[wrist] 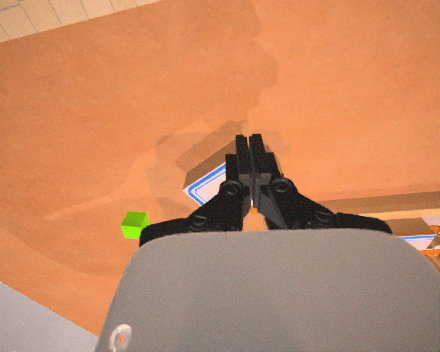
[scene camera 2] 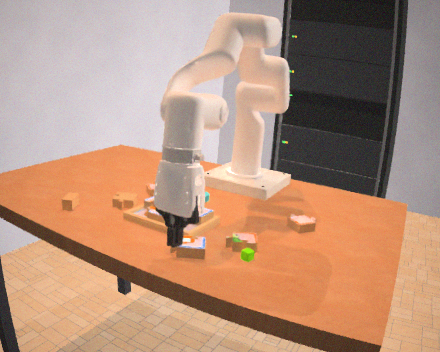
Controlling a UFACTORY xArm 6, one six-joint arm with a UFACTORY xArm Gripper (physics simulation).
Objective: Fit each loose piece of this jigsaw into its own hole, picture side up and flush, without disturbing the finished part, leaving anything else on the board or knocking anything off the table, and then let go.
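My gripper is shut with nothing between its fingers. Its tips are low, right beside a loose blue-bordered jigsaw piece, and cover part of it; whether they touch it I cannot tell. That piece lies picture side up in front of the jigsaw board. The board holds several pieces, partly hidden by the arm. Another piece with green on it lies to the right, and a pale-topped piece lies farther right. Brown pieces lie left of the board.
A bright green cube stands near the green-marked piece. A brown block is at the far left. A teal object shows behind the board. The robot base stands at the back, before a dark rack.
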